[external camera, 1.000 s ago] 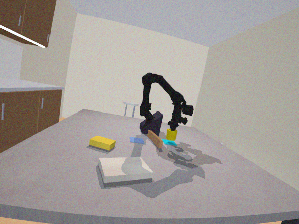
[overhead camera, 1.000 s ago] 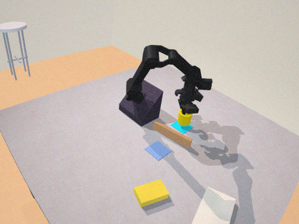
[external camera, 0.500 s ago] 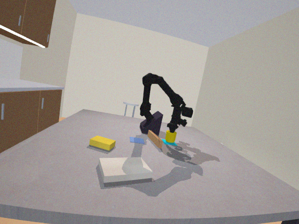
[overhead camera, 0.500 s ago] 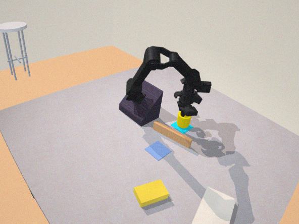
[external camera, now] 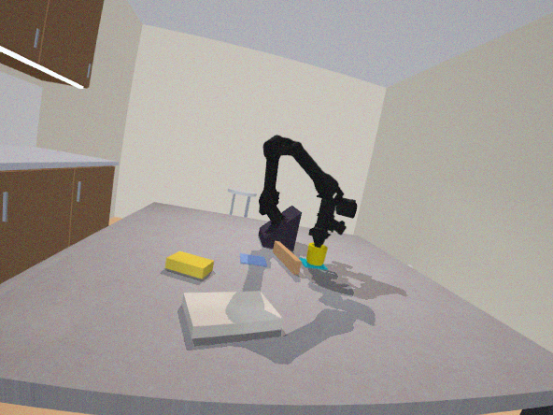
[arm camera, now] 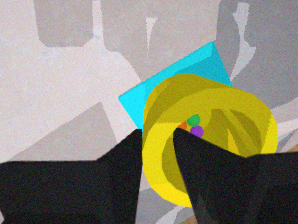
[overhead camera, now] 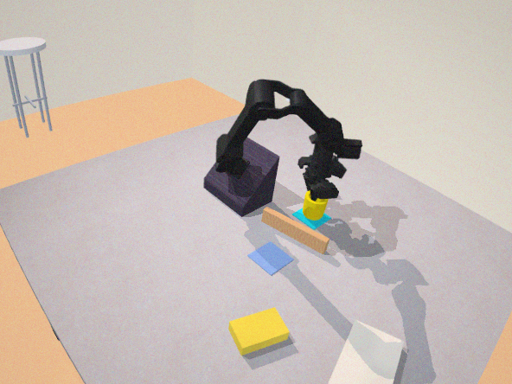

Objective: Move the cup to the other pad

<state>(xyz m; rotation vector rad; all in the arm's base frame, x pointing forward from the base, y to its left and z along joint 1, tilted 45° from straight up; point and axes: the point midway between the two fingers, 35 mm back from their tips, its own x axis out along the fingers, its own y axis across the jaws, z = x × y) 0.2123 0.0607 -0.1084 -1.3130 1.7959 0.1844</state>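
My gripper tip is now 2 cm short of the yellow cup, 1 cm to the left of it and 1 cm above it. Also, from my gripper tip: purple marble (3 cm to the right, 3 cm below, 2 cm ahead); wooden block (14 cm to the right, 4 cm ahead, 3 cm below); cyan pad (5 cm below, 2 cm to the right, 2 cm ahead).
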